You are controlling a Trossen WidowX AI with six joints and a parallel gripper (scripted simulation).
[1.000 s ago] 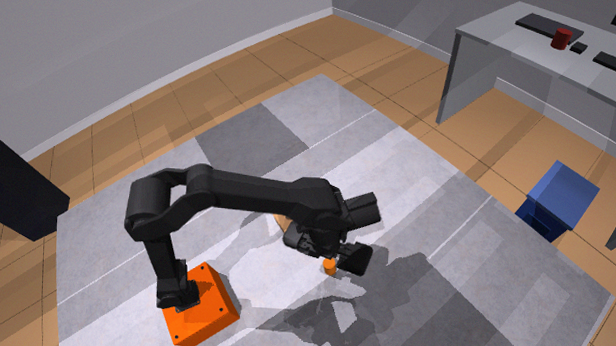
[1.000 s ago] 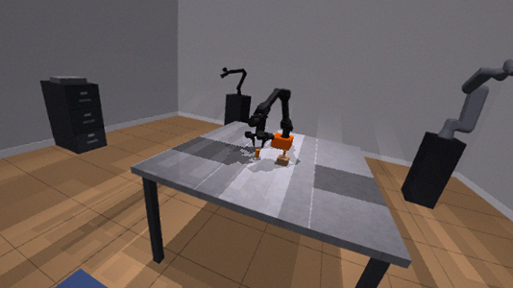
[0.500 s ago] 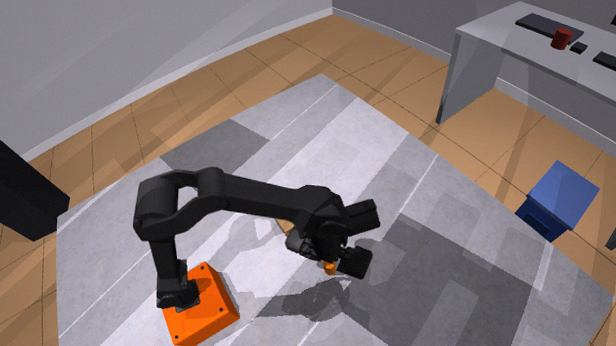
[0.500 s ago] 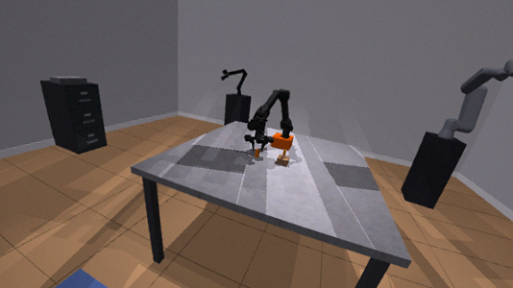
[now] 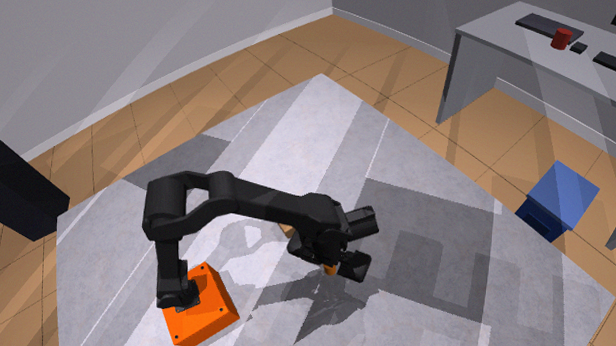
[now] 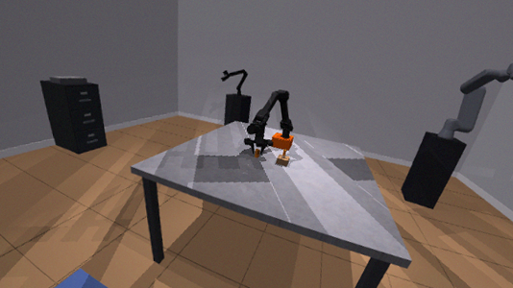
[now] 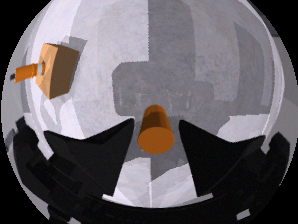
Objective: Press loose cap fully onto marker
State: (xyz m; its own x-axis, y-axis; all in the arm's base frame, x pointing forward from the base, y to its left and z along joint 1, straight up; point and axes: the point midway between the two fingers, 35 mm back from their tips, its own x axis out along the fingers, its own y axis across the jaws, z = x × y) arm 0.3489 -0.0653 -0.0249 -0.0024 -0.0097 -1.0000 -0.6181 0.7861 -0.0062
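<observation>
The holder block lies 180 mm to the left of my gripper tip and 30 mm behind it. Also, from my gripper tip: orange cap right at my gripper tip.
</observation>
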